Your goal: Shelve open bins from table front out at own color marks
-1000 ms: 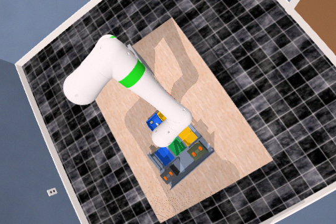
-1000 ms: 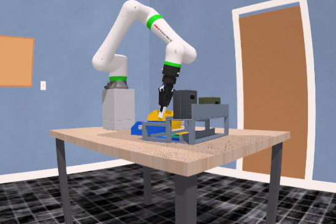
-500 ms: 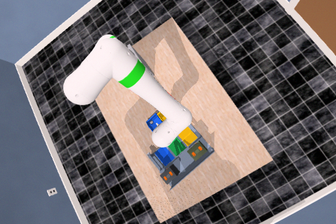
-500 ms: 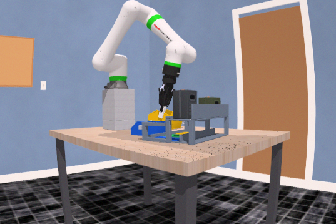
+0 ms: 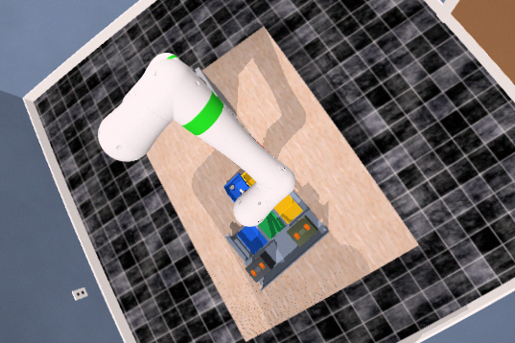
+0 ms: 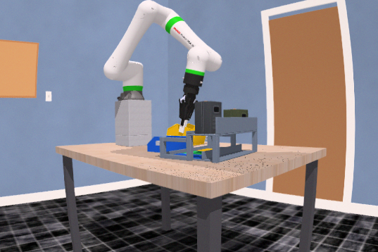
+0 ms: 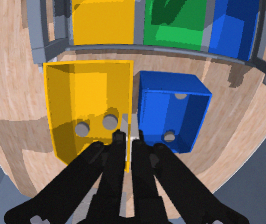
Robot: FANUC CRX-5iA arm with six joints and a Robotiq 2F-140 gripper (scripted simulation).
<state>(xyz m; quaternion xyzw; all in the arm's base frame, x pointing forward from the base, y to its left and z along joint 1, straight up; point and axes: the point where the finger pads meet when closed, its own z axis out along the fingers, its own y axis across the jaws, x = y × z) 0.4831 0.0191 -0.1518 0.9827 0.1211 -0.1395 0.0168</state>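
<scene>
My gripper is now 4 cm to the right of the yellow bin, 4 cm above it and 3 cm past it. Round my hand: dark box: 30 cm ahead, 11 cm to the right, 4 cm above; then blue bin: 9 cm below, 8 cm to the right, 3 cm behind.
</scene>
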